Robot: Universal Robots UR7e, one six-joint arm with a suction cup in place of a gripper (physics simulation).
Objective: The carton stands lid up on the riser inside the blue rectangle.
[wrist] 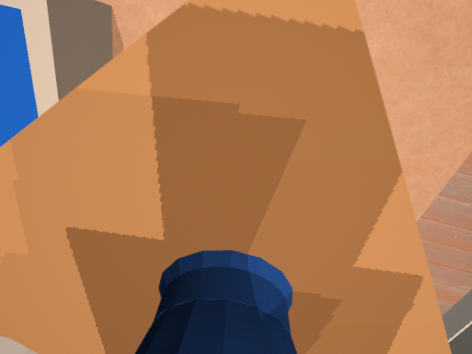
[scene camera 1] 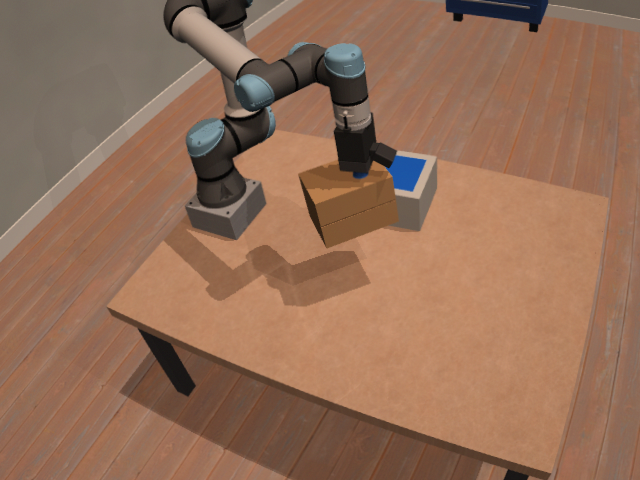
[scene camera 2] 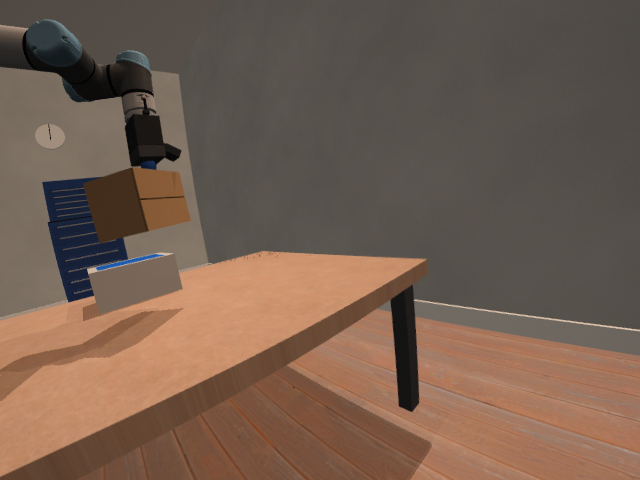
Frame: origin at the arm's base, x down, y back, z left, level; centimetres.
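Where they show: end effector, tool point: (wrist: 228,258) (scene camera 1: 361,178); arm's base, origin of the base link: (scene camera 1: 222,192).
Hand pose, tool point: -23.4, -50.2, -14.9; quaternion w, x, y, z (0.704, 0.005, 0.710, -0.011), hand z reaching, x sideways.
Observation:
Each offset is from my tool point to the top centre of the thing, as dx, dy, dz. Level surfaces: height alone.
The brown carton @[-1.7, +3.3, -0.7] (scene camera 1: 356,206) (scene camera 2: 139,204) (wrist: 210,165) hangs in the air from my suction gripper (scene camera 1: 360,174) (scene camera 2: 148,165) (wrist: 225,280), which is shut on its top face. A thin seam runs around the carton's sides, and the carton looks slightly tilted in scene camera 2. The grey riser @[+20.4, +3.2, +29.7] (scene camera 1: 410,212) (scene camera 2: 138,284) (wrist: 82,45) stands on the table, with the blue rectangle @[+20.4, +3.2, +29.7] (scene camera 1: 409,173) (scene camera 2: 129,261) (wrist: 15,70) on its top. In scene camera 2 the carton is above the riser's top with a gap. In scene camera 1 it covers the riser's left part.
The brown table @[dx +32.4] (scene camera 1: 465,310) (scene camera 2: 289,289) bears the riser and the arm's grey base (scene camera 1: 227,211). The shadows of the arm and carton fall on the table in front of the base. A blue cabinet (scene camera 1: 496,9) (scene camera 2: 87,258) stands on the floor beyond the table.

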